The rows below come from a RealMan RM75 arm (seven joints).
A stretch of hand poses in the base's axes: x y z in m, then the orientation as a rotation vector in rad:
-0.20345 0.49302 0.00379 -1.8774 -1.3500 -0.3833
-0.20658 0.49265 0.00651 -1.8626 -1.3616 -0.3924
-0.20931 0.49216 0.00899 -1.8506 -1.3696 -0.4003
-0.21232 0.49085 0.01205 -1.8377 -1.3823 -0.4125
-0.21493 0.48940 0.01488 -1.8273 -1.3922 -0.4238
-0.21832 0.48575 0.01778 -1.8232 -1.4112 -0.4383
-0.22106 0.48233 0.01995 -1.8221 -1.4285 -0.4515
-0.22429 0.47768 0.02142 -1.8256 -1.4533 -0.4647
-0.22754 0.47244 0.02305 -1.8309 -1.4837 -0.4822
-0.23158 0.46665 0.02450 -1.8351 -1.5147 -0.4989
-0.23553 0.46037 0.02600 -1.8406 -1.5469 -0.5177
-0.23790 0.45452 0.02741 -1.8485 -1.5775 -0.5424
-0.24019 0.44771 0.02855 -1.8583 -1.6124 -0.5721
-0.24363 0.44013 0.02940 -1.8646 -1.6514 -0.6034
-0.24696 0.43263 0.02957 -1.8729 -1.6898 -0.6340
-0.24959 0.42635 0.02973 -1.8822 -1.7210 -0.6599
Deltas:
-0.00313 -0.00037 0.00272 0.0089 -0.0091 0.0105
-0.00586 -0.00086 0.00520 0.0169 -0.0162 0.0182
-0.00887 -0.00217 0.00826 0.0248 -0.0285 0.0273
-0.01148 -0.00362 0.01109 0.0317 -0.0392 0.0340
-0.01487 -0.00727 0.01399 0.0306 -0.0582 0.0410
-0.01761 -0.01069 0.01616 0.0276 -0.0759 0.0460
-0.02084 -0.01534 0.01763 0.0176 -0.0985 0.0523
-0.02409 -0.02058 0.01926 0.0047 -0.1272 0.0589
-0.02813 -0.02637 0.02071 -0.0081 -0.1554 0.0665
-0.03208 -0.03265 0.02221 -0.0221 -0.1859 0.0732
-0.03445 -0.03850 0.02362 -0.0356 -0.2196 0.0758
-0.03674 -0.04531 0.02476 -0.0517 -0.2590 0.0777
-0.04018 -0.05289 0.02561 -0.0672 -0.3010 0.0826
-0.04351 -0.06039 0.02578 -0.0846 -0.3423 0.0861
-0.04614 -0.06667 0.02594 -0.1007 -0.3768 0.0872

